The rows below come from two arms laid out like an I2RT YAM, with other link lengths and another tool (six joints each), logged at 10 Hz.
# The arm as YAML. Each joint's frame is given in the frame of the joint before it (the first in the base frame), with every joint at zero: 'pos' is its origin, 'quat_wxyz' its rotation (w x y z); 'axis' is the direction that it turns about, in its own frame. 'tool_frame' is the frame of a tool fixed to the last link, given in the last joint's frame.
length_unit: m
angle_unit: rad
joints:
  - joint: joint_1
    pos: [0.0, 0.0, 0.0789]
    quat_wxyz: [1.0, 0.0, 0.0, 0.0]
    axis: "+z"
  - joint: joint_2
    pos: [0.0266, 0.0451, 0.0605]
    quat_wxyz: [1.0, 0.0, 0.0, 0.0]
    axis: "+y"
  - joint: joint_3
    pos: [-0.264, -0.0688, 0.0]
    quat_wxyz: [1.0, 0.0, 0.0, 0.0]
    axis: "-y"
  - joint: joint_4
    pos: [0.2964, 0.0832, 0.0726]
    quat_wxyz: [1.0, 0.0, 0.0, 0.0]
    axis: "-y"
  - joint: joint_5
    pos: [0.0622, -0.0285, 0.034]
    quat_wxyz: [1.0, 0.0, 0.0, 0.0]
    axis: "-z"
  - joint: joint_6
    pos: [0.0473, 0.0, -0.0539]
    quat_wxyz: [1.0, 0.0, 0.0, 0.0]
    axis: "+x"
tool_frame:
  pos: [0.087, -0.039, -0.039]
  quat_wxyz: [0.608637, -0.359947, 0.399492, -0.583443]
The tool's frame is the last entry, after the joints.
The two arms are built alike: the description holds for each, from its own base.
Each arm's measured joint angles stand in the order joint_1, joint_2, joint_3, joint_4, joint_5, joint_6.
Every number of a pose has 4 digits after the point. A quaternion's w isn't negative.
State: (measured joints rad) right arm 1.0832 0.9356 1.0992 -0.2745 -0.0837 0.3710; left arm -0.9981 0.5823 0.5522 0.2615 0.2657 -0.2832
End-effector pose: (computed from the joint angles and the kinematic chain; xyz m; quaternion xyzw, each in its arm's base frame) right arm 0.1413 0.3093 0.3800 -0.5184 0.3031 -0.0524 0.7979; left arm 0.1141 -0.2709 0.3441 -0.1252 0.4248 -0.8925 0.0857
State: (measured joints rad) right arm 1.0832 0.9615 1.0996 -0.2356 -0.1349 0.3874; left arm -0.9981 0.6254 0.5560 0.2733 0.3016 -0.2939
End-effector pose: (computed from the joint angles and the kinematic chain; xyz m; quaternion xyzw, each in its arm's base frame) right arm 0.1391 0.3218 0.3789 -0.5179 0.2961 -0.0262 0.8021; left arm 0.1133 -0.2779 0.3365 -0.1244 0.4387 -0.8875 0.0667
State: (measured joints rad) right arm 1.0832 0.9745 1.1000 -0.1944 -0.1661 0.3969; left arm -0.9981 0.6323 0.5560 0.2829 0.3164 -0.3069
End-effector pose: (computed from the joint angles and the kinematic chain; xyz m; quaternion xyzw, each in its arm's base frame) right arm 0.1380 0.3299 0.3826 -0.5103 0.2877 -0.0102 0.8103; left arm 0.1116 -0.2789 0.3367 -0.1245 0.4383 -0.8883 0.0571
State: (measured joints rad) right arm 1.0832 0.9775 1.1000 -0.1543 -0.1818 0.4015; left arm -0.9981 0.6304 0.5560 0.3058 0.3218 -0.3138
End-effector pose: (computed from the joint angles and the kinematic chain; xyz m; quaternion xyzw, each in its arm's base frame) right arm 0.1378 0.3344 0.3893 -0.4984 0.2789 -0.0021 0.8208; left arm 0.1105 -0.2786 0.3415 -0.1202 0.4287 -0.8938 0.0544
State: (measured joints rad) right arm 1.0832 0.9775 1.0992 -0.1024 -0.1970 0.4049; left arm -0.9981 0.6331 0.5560 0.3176 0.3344 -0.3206
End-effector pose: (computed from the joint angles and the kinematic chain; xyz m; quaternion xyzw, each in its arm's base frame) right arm 0.1375 0.3387 0.3991 -0.4814 0.2666 0.0055 0.8350; left arm 0.1089 -0.2789 0.3430 -0.1170 0.4261 -0.8958 0.0480
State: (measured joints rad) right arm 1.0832 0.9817 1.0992 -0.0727 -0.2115 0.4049; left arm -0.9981 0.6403 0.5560 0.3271 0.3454 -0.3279
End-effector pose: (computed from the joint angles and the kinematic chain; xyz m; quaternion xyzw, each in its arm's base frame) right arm 0.1371 0.3422 0.4036 -0.4740 0.2579 0.0115 0.8418; left arm 0.1079 -0.2800 0.3429 -0.1160 0.4260 -0.8963 0.0417
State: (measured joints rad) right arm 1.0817 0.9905 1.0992 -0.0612 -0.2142 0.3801; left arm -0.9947 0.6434 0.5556 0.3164 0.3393 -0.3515
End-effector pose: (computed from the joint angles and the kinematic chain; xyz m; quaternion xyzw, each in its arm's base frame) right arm 0.1399 0.3444 0.4034 -0.4759 0.2473 0.0050 0.8440; left arm 0.1094 -0.2801 0.3412 -0.1308 0.4290 -0.8930 0.0372
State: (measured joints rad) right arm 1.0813 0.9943 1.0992 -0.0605 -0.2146 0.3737; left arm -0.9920 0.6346 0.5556 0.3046 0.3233 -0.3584
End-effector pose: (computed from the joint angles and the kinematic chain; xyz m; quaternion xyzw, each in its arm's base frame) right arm 0.1408 0.3452 0.4024 -0.4778 0.2454 0.0032 0.8435; left arm 0.1112 -0.2785 0.3421 -0.1394 0.4277 -0.8921 0.0422
